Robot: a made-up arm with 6 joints.
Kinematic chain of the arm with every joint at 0, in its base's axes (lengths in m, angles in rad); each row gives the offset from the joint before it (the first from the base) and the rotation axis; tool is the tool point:
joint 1: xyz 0 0 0.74 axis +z
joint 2: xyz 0.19 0 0 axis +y
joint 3: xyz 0 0 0.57 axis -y
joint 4: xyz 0 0 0.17 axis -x
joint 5: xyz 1.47 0 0 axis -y
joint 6: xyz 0.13 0 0 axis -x
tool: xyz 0 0 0
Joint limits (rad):
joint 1: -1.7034..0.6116
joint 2: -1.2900..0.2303
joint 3: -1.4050..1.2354
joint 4: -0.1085..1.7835
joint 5: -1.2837..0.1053
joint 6: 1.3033..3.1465
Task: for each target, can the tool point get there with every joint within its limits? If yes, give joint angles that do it. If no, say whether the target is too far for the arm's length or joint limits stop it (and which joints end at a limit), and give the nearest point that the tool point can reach.
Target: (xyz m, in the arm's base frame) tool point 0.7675 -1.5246 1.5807
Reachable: yes | joints -1.0696 -0.0532 0.0531 0.7481 -0.7373 2.5886
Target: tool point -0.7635 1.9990 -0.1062
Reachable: no: joint limits stop it (at a limit: joint 2, joint 3, joint 4, joint 5) | nearest point -0.6084 1.5929 1.6086 | short by 1.769 m
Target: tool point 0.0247 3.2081 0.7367
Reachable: no: too far | nearest point 0.0136 1.7689 1.6723 | short by 1.717 m
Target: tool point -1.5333 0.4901 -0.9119
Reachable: no: joint limits stop it (at a limit: joint 1, joint 2, joint 3) | nearest point -0.1551 -0.3303 -0.2336 | short by 1.741 m
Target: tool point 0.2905 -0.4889 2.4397
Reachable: yes | joints -0.8278 -0.8262 0.1077 1.3963 -1.1496 2.6738
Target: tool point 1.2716 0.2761 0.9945
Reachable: yes | joints 0.2297 -1.0350 -1.1466 0.6373 -0.2706 2.1311
